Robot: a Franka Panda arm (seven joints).
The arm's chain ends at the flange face. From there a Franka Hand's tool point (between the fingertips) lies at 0.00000 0.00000 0.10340 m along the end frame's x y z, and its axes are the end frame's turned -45 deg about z.
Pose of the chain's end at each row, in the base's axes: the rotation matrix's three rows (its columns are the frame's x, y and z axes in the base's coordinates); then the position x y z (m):
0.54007 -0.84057 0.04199; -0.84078 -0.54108 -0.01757; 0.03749 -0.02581 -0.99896; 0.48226 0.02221 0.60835
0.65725 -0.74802 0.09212; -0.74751 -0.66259 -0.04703; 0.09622 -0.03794 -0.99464; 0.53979 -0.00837 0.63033
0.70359 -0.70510 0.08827; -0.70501 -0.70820 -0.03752; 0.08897 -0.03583 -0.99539; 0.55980 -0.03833 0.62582
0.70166 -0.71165 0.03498; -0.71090 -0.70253 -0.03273; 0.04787 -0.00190 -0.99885; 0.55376 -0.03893 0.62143
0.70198 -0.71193 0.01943; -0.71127 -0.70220 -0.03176; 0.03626 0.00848 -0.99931; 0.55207 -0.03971 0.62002
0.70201 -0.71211 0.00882; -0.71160 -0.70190 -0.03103; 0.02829 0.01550 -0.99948; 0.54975 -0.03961 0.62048
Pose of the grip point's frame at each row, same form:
0.97626 -0.21249 0.04199; -0.21192 -0.97712 -0.01757; 0.04476 0.00826 -0.99896; 0.48660 0.02039 0.50506
0.99368 -0.06418 0.09212; -0.06005 -0.99709 -0.04703; 0.09487 0.04121 -0.99464; 0.54932 -0.01323 0.52748
0.99609 -0.00107 0.08827; 0.00226 -0.99929 -0.03752; 0.08825 0.03758 -0.99539; 0.56893 -0.04221 0.52290
0.99936 -0.00706 0.03498; -0.00592 -0.99945 -0.03273; 0.03519 0.03251 -0.99885; 0.55738 -0.04231 0.51815
0.99979 -0.00704 0.01943; -0.00641 -0.99947 -0.03176; 0.01964 0.03164 -0.99931; 0.55408 -0.04299 0.51669
0.99993 -0.00714 0.00882; -0.00686 -0.99950 -0.03103; 0.00904 0.03096 -0.99948; 0.55066 -0.04282 0.51713

